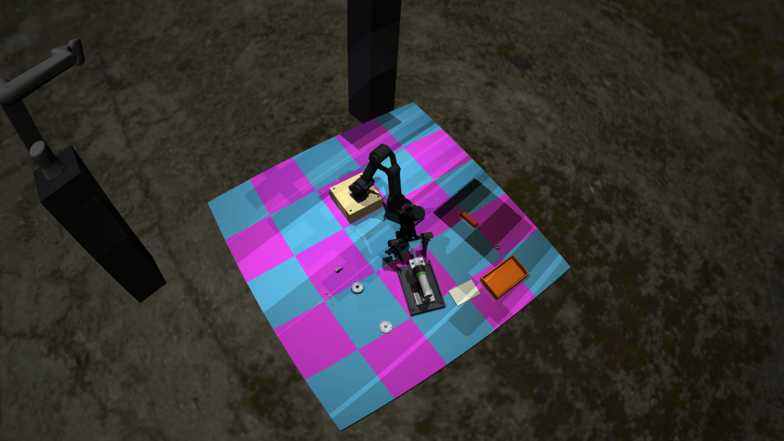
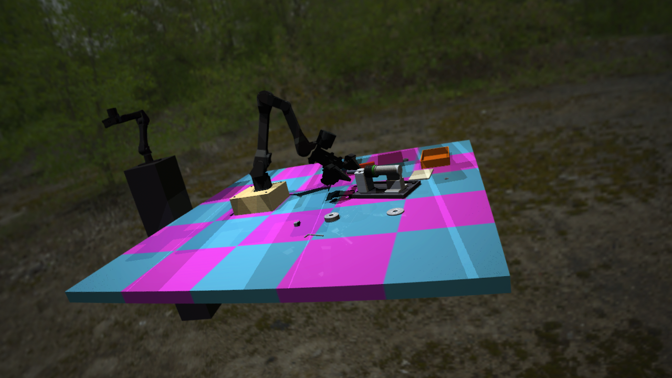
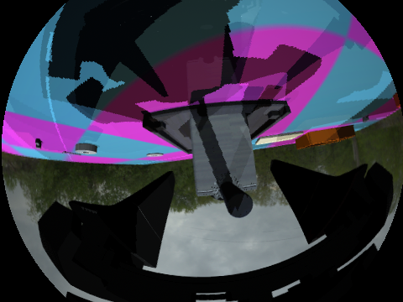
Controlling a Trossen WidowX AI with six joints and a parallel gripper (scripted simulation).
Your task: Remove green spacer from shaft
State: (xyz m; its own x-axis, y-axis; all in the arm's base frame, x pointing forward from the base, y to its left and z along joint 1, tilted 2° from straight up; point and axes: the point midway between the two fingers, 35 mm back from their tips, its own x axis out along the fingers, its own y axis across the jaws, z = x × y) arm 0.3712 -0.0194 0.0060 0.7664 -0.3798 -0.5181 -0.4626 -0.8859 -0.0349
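My gripper tip is now 5 cm short of the thin shaft, 2 cm to the left of it and 2 cm below it. From my gripper tip the other things lie so: small bolt: 20 cm behind, 26 cm to the right, 6 cm below; then card: 24 cm ahead, 8 cm to the left, 6 cm below; then green spacer: 8 cm ahead, 4 cm to the right, 2 cm above.
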